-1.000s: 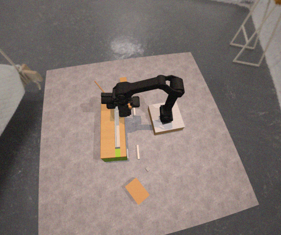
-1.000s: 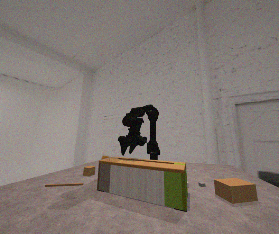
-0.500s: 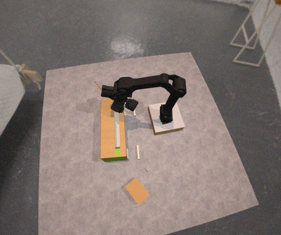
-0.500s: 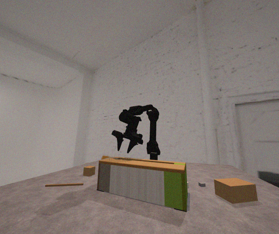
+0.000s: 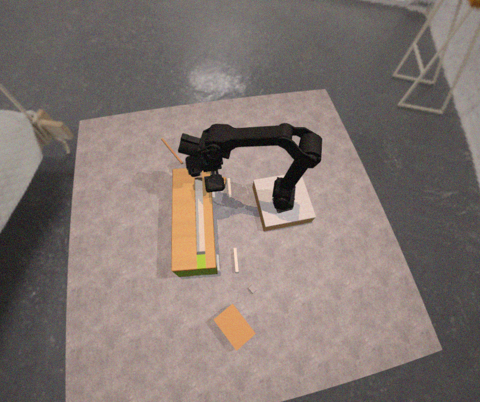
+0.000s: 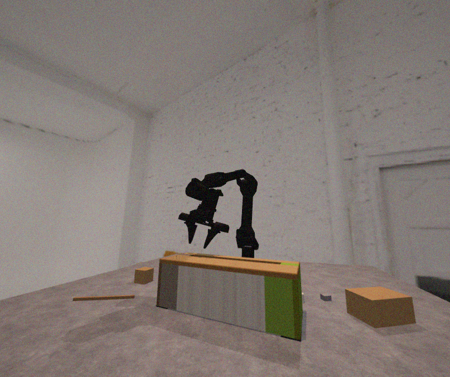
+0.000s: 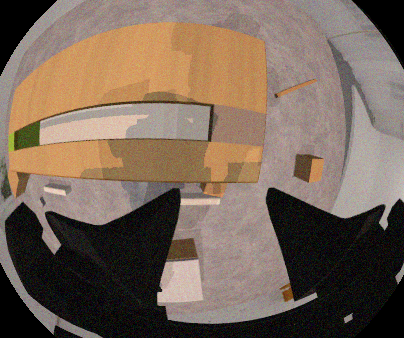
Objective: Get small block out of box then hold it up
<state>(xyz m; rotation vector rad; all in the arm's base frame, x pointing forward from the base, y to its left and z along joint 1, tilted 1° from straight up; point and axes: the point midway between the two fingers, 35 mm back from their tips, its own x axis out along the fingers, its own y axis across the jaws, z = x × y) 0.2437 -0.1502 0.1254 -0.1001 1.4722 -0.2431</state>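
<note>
The small orange block lies 140 mm below my gripper tip, 50 mm behind it and 20 mm to the right of it. Round my gripper tip: grey cube (420 mm to the left, 150 mm below, 40 mm behind); then flat orange block (530 mm to the left, 120 mm below, 50 mm ahead); then thin orange stick (250 mm to the right, 150 mm below, 130 mm ahead).
</note>
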